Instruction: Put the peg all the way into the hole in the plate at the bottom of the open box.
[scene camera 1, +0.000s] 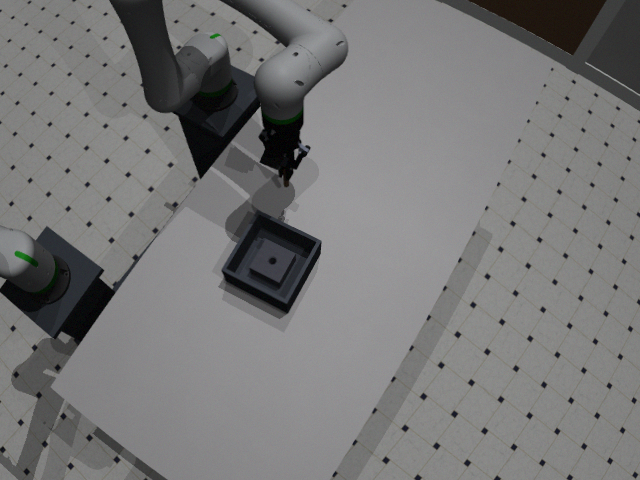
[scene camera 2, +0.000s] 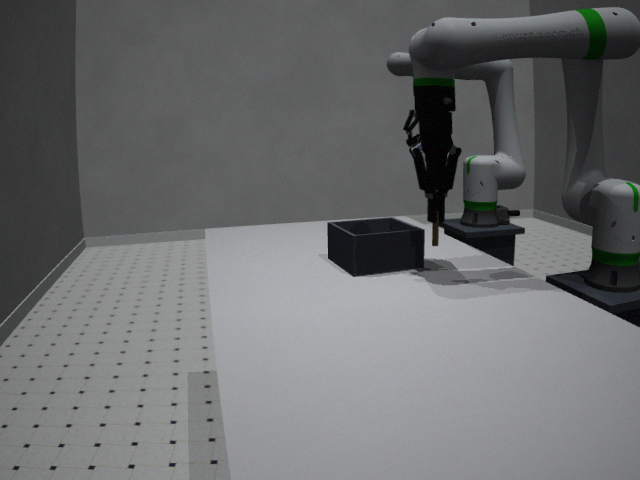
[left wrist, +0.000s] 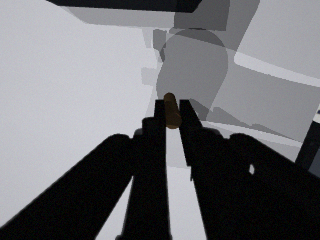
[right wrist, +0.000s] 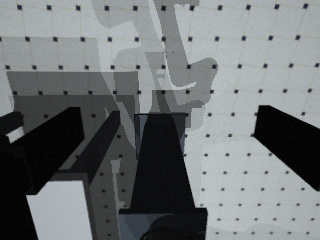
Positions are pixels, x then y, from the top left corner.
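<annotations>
Left gripper in scene camera 1 (286, 174). Grey plate in scene camera 1 (272, 263). Left gripper visible, scene camera 2. Scene camera 2 misses the grey plate, hidden by a dark box. Left gripper visible, left wrist view. Grey plate out of frame in the left wrist view. Left gripper out of frame in the right wrist view. Grey plate out of frame in the right wrist view. Left gripper, same spot: (scene camera 2: 438, 181) and (left wrist: 197, 167).
</annotations>
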